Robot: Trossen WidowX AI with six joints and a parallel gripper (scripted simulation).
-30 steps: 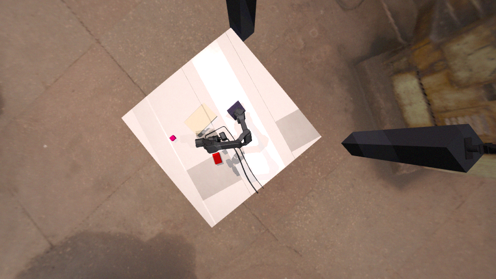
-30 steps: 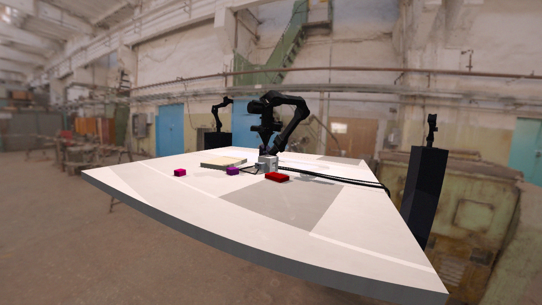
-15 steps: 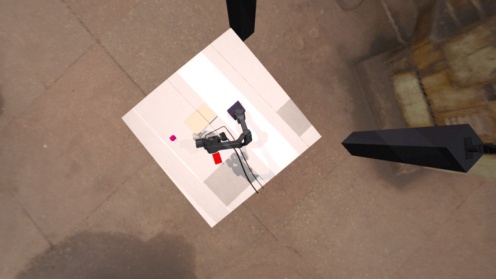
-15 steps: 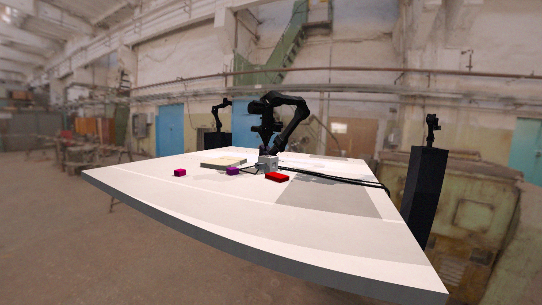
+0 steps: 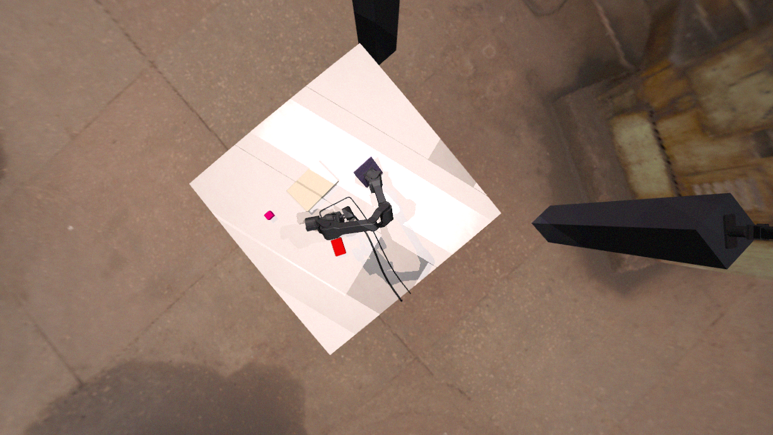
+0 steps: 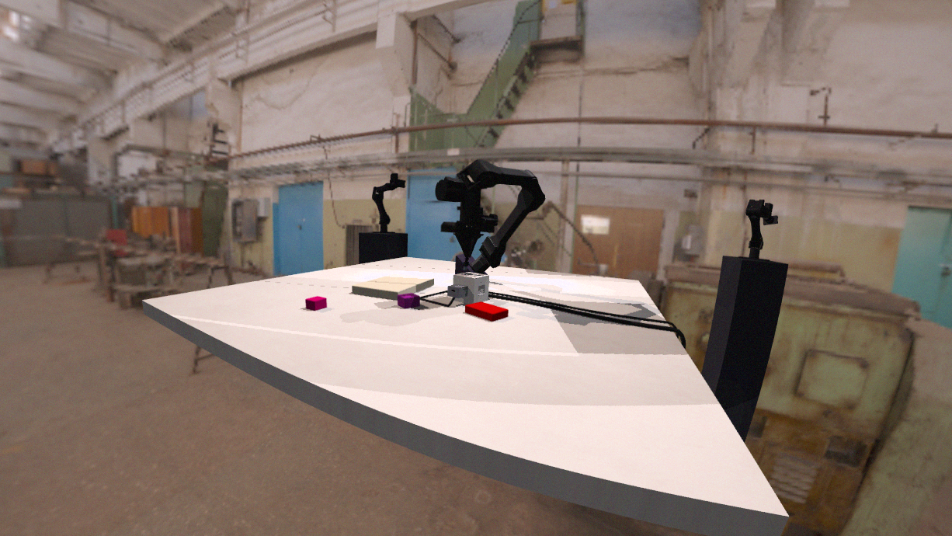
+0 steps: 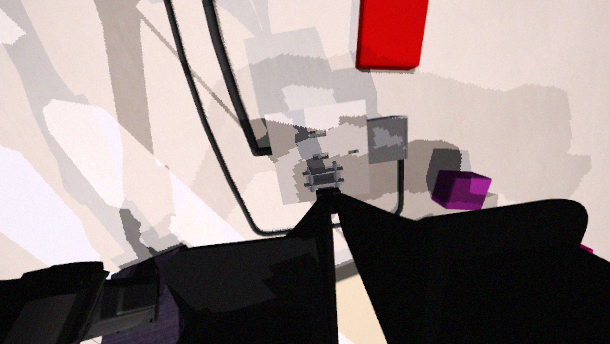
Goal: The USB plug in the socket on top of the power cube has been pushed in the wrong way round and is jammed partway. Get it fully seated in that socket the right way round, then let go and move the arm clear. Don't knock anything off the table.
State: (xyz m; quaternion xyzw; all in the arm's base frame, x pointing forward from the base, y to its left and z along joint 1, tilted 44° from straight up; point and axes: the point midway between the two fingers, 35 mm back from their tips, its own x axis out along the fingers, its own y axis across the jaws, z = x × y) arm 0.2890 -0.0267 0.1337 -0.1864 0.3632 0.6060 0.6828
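The dark USB plug is 20 mm below my gripper tip. Also, from my gripper tip: purple block 150 mm ahead, 110 mm to the right, 110 mm below; then USB socket 60 mm below; then red block 120 mm ahead, 100 mm to the left, 120 mm below.
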